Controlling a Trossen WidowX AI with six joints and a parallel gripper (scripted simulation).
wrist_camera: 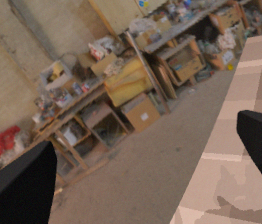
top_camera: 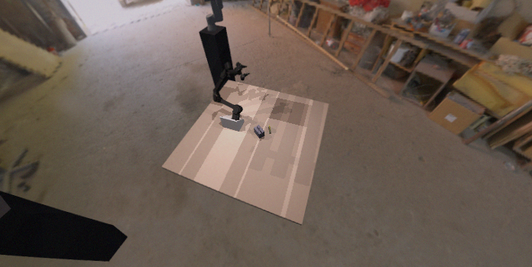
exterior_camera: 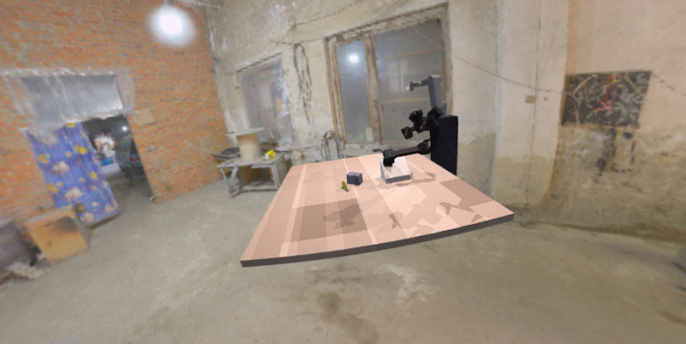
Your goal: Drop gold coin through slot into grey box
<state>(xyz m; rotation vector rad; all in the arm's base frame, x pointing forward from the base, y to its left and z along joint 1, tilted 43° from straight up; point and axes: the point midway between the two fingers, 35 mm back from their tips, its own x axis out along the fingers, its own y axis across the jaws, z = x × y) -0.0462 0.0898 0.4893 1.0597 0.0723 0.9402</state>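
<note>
Now: gripper tip 38 cm short of the gold coin, 32 cm to the left of it and 38 cm above it.
</note>
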